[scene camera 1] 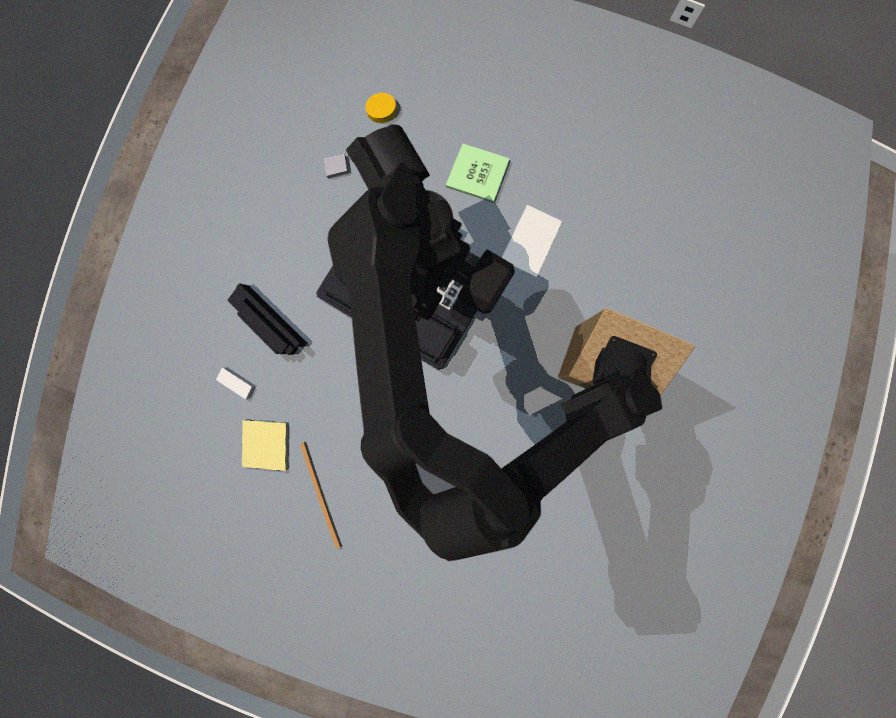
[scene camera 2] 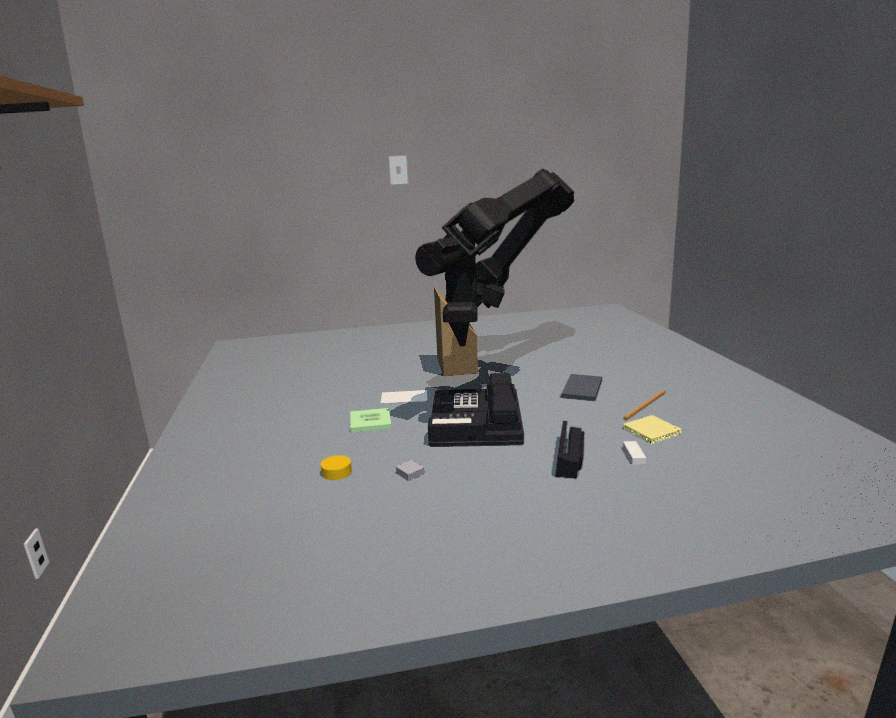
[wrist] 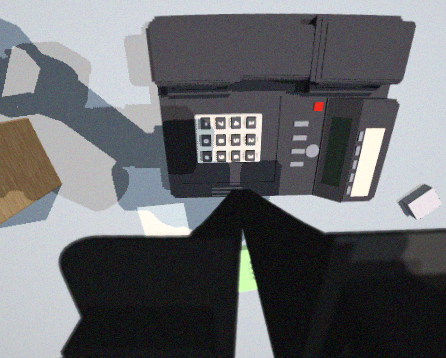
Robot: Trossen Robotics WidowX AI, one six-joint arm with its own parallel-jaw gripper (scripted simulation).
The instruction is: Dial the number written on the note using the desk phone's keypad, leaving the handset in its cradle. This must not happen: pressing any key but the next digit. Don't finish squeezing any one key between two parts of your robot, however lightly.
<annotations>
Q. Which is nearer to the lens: the handset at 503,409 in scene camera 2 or the grey plate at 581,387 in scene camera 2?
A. The handset.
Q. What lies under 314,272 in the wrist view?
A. My gripper.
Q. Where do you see a black desk phone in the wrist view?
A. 328,141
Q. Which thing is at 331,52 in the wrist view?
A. A handset.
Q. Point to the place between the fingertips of my gripper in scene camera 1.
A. At 434,264
</annotations>
